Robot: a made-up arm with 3 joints. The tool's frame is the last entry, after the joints.
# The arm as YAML. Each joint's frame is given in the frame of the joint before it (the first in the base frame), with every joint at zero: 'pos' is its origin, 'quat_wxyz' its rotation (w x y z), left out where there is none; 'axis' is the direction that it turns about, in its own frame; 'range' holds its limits. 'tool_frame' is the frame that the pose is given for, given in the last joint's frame.
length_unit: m
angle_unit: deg
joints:
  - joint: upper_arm
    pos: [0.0, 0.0, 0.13]
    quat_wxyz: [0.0, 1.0, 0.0, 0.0]
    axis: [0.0, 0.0, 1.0]
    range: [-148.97, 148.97]
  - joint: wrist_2
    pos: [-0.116, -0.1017, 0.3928]
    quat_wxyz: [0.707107, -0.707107, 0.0, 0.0]
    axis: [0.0, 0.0, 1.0]
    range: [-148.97, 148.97]
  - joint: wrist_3
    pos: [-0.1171, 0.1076, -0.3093]
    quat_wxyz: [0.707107, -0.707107, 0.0, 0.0]
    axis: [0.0, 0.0, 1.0]
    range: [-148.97, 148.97]
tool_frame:
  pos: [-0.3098, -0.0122, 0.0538]
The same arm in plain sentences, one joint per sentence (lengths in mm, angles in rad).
The arm has three revolute joints in a row. What follows holds with every joint at zero, and every direction is one of the base frame's.
The first joint lies 130 mm along +z from the base frame's origin and rotates about -z, from -2.6 to 2.6 rad.
The second joint lies 116 mm along -x and 101.7 mm along +y and 392.8 mm along -z from the first joint and rotates about -y, from -2.6 to 2.6 rad.
The third joint lies 117.1 mm along -x and 309.3 mm along +y and 107.6 mm along +z from the second joint and rotates about +z, from -2.6 to 2.6 rad.
The tool frame, which is the frame that the pose is given for, lies 309.8 mm along -x and 12.2 mm along -y and 53.8 mm along +z from the third joint; its axes are parallel to the base frame's.

